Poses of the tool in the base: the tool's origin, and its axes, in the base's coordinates. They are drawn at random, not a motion.
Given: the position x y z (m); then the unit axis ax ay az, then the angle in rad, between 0 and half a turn.
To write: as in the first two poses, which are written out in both.
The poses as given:
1: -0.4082, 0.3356, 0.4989, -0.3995, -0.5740, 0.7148, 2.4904
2: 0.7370, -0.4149, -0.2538, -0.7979, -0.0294, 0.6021, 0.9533
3: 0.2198, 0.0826, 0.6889, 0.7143, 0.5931, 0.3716, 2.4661
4: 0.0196, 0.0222, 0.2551, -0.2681, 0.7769, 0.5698, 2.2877
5: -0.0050, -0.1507, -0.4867, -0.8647, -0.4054, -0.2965, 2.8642
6: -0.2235, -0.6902, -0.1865, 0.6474, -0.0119, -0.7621, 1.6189
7: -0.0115, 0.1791, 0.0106, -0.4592, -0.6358, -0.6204, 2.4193
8: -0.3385, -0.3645, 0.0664, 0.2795, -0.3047, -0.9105, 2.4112
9: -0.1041, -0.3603, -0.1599, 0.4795, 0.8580, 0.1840, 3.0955
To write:
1: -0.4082, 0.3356, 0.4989, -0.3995, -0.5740, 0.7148, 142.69
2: 0.7370, -0.4149, -0.2538, -0.7979, -0.0294, 0.6021, 54.62
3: 0.2198, 0.0826, 0.6889, 0.7143, 0.5931, 0.3716, 141.30
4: 0.0196, 0.0222, 0.2551, -0.2681, 0.7769, 0.5698, 131.08
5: -0.0050, -0.1507, -0.4867, -0.8647, -0.4054, -0.2965, 164.11
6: -0.2235, -0.6902, -0.1865, 0.6474, -0.0119, -0.7621, 92.76
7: -0.0115, 0.1791, 0.0106, -0.4592, -0.6358, -0.6204, 138.62
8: -0.3385, -0.3645, 0.0664, 0.2795, -0.3047, -0.9105, 138.15
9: -0.1041, -0.3603, -0.1599, 0.4795, 0.8580, 0.1840, 177.36
